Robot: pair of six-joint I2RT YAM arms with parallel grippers.
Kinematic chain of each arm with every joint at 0, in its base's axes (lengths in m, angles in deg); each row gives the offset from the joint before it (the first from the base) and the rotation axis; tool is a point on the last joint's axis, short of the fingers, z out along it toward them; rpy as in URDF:
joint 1: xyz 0 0 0.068 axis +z
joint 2: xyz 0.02 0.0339 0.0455 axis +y
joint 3: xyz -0.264 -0.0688 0 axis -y
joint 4: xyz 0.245 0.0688 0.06 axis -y
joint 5: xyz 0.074 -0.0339 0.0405 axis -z
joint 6: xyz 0.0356 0 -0.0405 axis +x
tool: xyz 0 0 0 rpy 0 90 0
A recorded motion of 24 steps. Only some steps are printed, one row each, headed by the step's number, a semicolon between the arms.
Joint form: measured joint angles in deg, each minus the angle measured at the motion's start. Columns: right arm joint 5, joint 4, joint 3, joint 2, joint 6, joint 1; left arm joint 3, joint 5, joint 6, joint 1, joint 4, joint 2.
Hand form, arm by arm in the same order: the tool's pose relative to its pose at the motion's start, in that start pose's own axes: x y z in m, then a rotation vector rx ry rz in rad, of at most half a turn. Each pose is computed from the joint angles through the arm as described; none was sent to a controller.
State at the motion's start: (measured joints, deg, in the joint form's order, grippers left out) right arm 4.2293 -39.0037 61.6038 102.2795 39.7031 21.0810; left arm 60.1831 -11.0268 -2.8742 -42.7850 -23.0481 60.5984
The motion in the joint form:
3: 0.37 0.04 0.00 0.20 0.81 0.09; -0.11 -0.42 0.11 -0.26 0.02 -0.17
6: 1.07 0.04 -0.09 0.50 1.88 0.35; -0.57 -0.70 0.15 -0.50 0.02 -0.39
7: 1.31 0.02 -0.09 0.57 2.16 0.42; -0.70 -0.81 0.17 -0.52 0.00 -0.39
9: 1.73 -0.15 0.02 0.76 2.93 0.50; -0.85 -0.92 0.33 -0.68 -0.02 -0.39
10: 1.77 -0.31 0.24 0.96 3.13 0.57; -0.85 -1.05 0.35 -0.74 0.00 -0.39
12: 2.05 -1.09 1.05 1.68 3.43 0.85; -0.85 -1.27 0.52 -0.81 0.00 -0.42
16: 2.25 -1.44 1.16 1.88 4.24 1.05; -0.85 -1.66 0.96 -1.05 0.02 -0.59
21: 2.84 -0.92 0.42 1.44 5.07 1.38; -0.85 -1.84 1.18 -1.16 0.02 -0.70
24: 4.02 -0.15 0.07 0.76 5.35 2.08; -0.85 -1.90 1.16 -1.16 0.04 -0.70
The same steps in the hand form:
3: 0.0002 0.0003 0.0010 0.0064 -0.0019 0.0124; 0.0003 -0.0007 -0.0008 -0.0031 -0.0019 0.0034
6: 0.0013 0.0008 0.0028 0.0193 -0.0046 0.0260; 0.0024 -0.0013 -0.0009 -0.0043 0.0018 0.0066
7: 0.0016 0.0010 0.0031 0.0232 -0.0061 0.0296; 0.0032 -0.0014 -0.0006 -0.0060 0.0043 0.0076
9: 0.0016 0.0013 0.0037 0.0313 -0.0078 0.0412; 0.0041 -0.0020 -0.0004 -0.0055 0.0070 0.0121
10: 0.0014 0.0020 0.0040 0.0332 -0.0065 0.0433; 0.0040 -0.0022 -0.0004 -0.0068 0.0065 0.0128
12: 0.0008 0.0044 0.0048 0.0439 -0.0006 0.0425; 0.0040 -0.0023 -0.0006 -0.0095 0.0058 0.0162
16: 0.0017 0.0050 0.0054 0.0510 0.0025 0.0525; 0.0037 -0.0028 -0.0017 -0.0123 0.0021 0.0248
21: 0.0044 0.0047 0.0055 0.0549 -0.0075 0.0615; 0.0035 -0.0030 -0.0023 -0.0136 0.0000 0.0290
24: 0.0062 0.0071 0.0028 0.0544 -0.0352 0.0562; 0.0034 -0.0030 -0.0023 -0.0146 -0.0004 0.0285

